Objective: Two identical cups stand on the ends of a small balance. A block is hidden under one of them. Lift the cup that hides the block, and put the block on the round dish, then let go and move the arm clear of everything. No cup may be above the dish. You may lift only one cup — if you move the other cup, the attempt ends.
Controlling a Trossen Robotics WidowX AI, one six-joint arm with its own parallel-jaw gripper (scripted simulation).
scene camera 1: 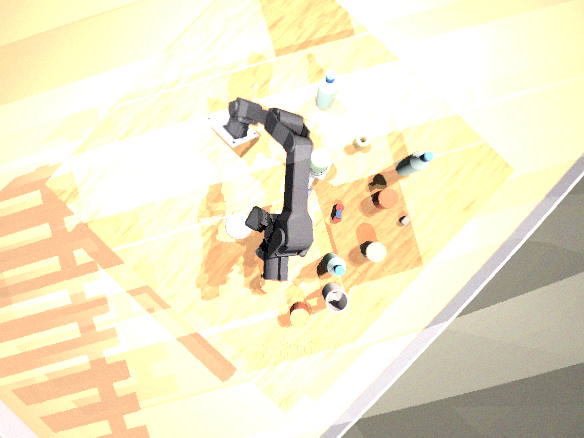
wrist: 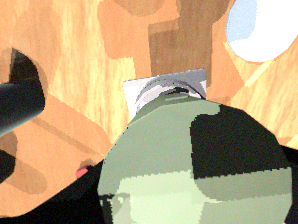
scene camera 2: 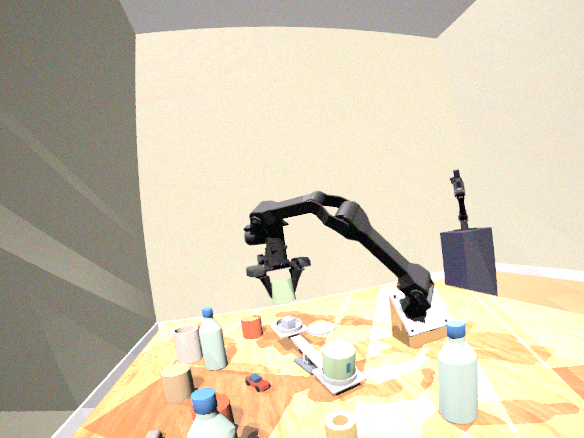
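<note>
You'd find my gripper in the pictures, along with a tan cylinder and a balance. The wrist view has my gripper in it too.
</note>
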